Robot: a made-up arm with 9 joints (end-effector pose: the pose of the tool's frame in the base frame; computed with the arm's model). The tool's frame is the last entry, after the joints.
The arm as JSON. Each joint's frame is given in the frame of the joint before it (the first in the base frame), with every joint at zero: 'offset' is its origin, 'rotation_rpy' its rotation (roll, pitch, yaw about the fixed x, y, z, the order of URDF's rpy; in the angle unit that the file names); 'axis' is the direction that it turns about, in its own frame. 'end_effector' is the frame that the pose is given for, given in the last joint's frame.
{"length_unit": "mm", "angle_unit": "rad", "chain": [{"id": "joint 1", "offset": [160.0, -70.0, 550.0], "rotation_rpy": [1.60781, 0.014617, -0.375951], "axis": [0.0, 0.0, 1.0]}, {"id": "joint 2", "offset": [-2.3, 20.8, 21.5], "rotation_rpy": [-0.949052, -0.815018, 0.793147], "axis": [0.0, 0.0, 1.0]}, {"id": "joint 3", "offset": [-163.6, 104.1, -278.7], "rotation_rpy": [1.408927, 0.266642, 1.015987], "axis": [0.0, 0.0, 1.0]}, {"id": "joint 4", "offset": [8.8, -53.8, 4.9], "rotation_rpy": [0.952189, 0.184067, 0.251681], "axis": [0.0, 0.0, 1.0]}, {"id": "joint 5", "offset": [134.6, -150.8, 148.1], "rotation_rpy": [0.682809, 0.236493, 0.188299], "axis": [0.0, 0.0, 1.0]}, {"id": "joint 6", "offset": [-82.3, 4.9, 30.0], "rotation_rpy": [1.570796, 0.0, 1.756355], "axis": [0.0, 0.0, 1.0]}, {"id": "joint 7", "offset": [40.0, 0.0, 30.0], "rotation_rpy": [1.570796, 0.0, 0.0], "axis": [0.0, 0.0, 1.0]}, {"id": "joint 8", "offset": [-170.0, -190.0, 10.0], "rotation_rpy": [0.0, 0.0, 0.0], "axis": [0.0, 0.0, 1.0]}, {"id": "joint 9", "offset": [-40.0, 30.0, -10.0], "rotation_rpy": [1.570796, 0.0, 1.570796], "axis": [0.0, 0.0, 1.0]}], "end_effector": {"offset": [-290.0, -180.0, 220.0], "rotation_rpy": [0.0, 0.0, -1.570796]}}
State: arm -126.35 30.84 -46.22 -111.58 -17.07 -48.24 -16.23 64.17 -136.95
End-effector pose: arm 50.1 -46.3 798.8 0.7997 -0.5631 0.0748 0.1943
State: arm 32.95 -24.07 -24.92 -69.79 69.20 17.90 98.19 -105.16 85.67
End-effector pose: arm 865.0 -144.1 93.9 0.4172 0.7897 -0.4270 0.1415
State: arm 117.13 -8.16 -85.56 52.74 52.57 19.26 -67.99 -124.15 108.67
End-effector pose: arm 90.9 489.7 1289.3 0.5433 -0.5542 -0.3083 0.5502
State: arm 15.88 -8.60 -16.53 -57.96 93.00 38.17 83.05 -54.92 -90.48
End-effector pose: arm 334.7 61.3 -86.6 0.3557 0.4962 0.7160 -0.3385
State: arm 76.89 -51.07 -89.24 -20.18 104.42 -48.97 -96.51 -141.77 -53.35
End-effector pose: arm 586.6 -91.7 654.1 0.5305 -0.0385 0.7649 -0.3635
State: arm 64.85 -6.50 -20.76 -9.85 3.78 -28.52 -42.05 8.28 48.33
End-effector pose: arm 967.0 27.7 954.2 0.3932 0.5392 -0.6627 0.3400
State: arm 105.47 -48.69 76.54 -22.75 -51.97 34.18 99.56 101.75 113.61
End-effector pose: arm -270.8 -355.5 1173.3 0.7067 -0.3784 0.3185 -0.5059
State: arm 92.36 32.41 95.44 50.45 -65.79 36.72 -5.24 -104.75 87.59
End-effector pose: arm -130.9 571.4 662.6 0.1285 0.0748 -0.3077 -0.9398
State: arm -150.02 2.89 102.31 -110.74 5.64 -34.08 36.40 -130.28 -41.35
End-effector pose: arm -483.3 126.4 291.7 0.1837 0.5160 0.3217 -0.7723
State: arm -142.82 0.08 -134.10 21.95 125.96 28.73 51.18 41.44 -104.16
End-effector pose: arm 298.6 469.1 682.3 0.6101 0.7409 -0.0584 0.2748
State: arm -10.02 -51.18 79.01 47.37 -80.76 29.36 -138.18 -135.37 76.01
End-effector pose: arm 347.1 -132.2 1290.4 0.9155 -0.3404 -0.2005 0.0759
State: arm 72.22 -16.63 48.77 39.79 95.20 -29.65 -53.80 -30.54 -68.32
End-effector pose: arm -318.2 73.0 557.7 0.1155 0.0910 -0.8421 -0.5189
